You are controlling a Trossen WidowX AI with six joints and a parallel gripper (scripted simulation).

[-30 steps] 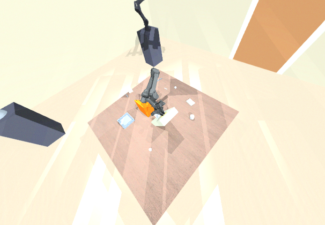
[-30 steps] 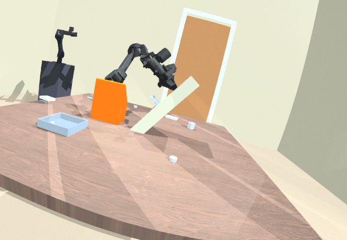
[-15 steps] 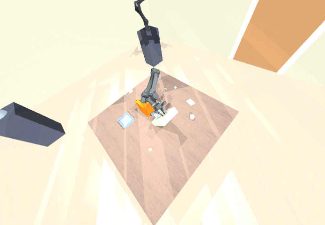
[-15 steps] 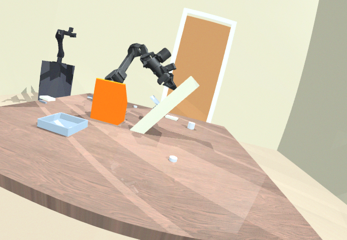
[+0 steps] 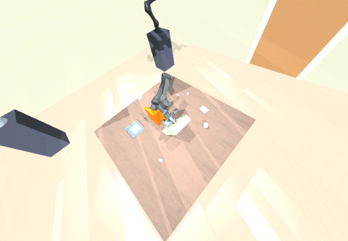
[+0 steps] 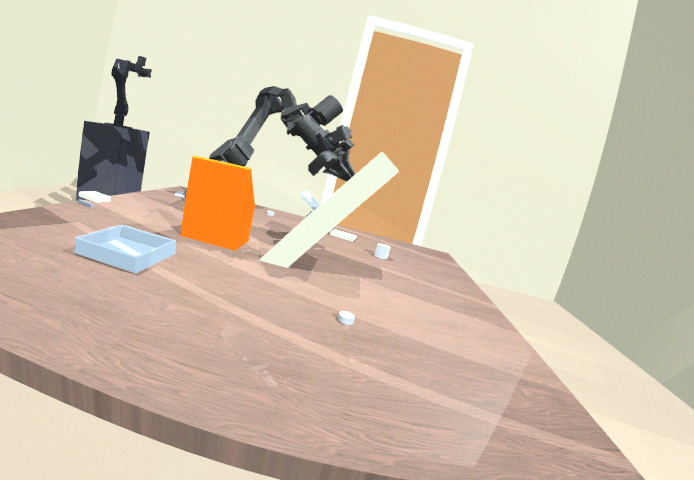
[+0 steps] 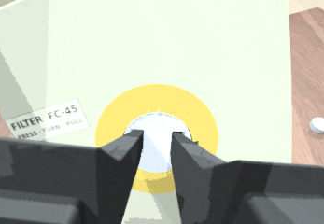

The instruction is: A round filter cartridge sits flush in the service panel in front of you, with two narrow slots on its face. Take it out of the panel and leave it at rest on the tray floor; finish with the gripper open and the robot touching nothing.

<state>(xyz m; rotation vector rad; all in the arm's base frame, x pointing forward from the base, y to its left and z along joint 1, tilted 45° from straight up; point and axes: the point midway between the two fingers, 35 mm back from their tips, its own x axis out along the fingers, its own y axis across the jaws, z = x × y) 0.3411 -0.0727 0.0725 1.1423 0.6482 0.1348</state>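
My gripper tip is 8 cm above the cream service panel and 4 cm past it. The rest, counted from my gripper tip: round white filter cartridge (1 cm below, 1 cm ahead); then light blue tray (43 cm behind, 28 cm to the right, 23 cm below).
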